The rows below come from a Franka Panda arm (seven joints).
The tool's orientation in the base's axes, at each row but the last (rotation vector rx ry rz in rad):
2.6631, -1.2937, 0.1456
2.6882, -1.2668, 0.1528
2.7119, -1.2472, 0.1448
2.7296, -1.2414, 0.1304
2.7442, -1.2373, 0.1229
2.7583, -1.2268, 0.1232
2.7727, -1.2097, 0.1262
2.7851, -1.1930, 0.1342
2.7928, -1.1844, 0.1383
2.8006, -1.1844, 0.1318
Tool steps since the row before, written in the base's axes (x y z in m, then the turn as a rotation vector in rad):
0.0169, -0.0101, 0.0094, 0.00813, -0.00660, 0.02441
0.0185, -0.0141, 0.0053, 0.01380, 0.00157, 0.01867
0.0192, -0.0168, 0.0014, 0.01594, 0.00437, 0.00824
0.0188, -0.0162, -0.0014, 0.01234, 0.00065, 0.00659
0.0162, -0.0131, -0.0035, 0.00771, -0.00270, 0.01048
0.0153, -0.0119, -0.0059, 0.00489, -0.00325, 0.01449
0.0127, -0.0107, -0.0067, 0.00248, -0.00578, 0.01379
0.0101, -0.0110, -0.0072, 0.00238, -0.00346, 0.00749
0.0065, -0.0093, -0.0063, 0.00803, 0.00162, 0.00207
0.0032, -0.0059, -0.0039, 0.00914, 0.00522, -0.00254
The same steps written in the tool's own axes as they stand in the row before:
0.0197, -0.0061, -0.0070, 0.01411, 0.00044, -0.02250
0.0233, -0.0049, -0.0021, 0.01061, -0.00967, -0.01832
0.0252, -0.0037, 0.0021, 0.00833, -0.01412, -0.00851
0.0242, -0.0038, 0.0044, 0.00851, -0.00913, -0.00635
0.0200, -0.0039, 0.0058, 0.00842, -0.00314, -0.00979
0.0182, -0.0039, 0.0079, 0.00743, -0.00037, -0.01375
0.0156, -0.0026, 0.0085, 0.00755, 0.00306, -0.01278
0.0139, -0.0003, 0.0090, 0.00504, 0.00113, -0.00686
0.0103, 0.0014, 0.0077, 0.00467, -0.00678, -0.00192
0.0060, 0.0016, 0.0047, 0.00234, -0.01033, 0.00225

